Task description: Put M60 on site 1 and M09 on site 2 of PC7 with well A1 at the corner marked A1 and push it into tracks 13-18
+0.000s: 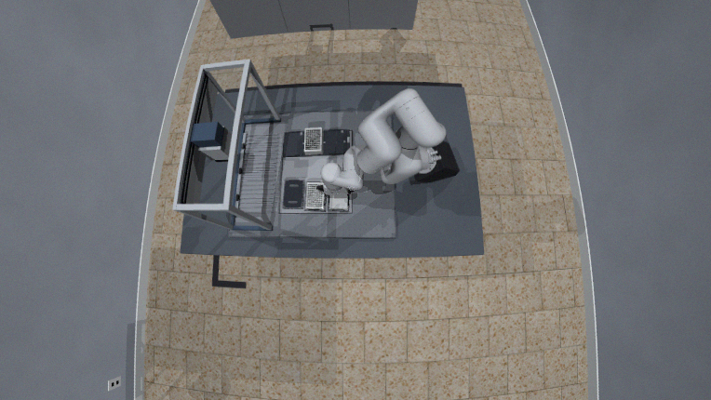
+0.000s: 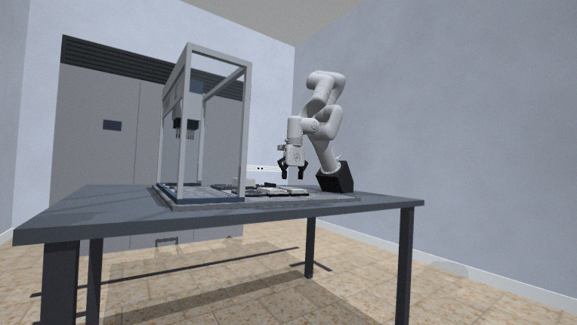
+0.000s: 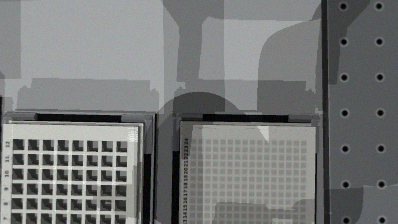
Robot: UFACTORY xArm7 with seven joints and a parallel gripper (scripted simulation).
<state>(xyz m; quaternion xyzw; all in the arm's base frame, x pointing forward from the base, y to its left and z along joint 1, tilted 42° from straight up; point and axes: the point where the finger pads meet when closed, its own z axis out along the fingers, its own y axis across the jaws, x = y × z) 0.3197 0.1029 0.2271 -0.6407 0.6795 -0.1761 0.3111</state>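
Now: the nest S1 70 mm below my hand. The rest, counted from my hand: dark plate carrier PC7: 130 mm ahead, 270 mm to the right, 60 mm below; then 96-well plate M06: 110 mm ahead, 60 mm below; then nest S3: 220 mm ahead, 70 mm below.
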